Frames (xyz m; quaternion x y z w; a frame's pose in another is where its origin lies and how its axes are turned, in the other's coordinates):
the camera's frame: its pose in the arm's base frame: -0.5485 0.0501 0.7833 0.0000 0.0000 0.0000 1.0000
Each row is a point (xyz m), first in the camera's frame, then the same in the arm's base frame.
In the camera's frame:
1: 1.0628 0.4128 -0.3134
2: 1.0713 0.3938 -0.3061
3: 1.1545 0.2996 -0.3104
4: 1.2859 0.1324 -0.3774
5: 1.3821 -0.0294 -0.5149
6: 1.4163 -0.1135 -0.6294
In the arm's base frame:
1: 0.5143 0.4629 0.4699
2: 0.5228 0.4439 0.4772
3: 0.6060 0.3497 0.4729
4: 0.7374 0.1825 0.4059
5: 0.8336 0.0207 0.2684
6: 0.8678 -0.0634 0.1539

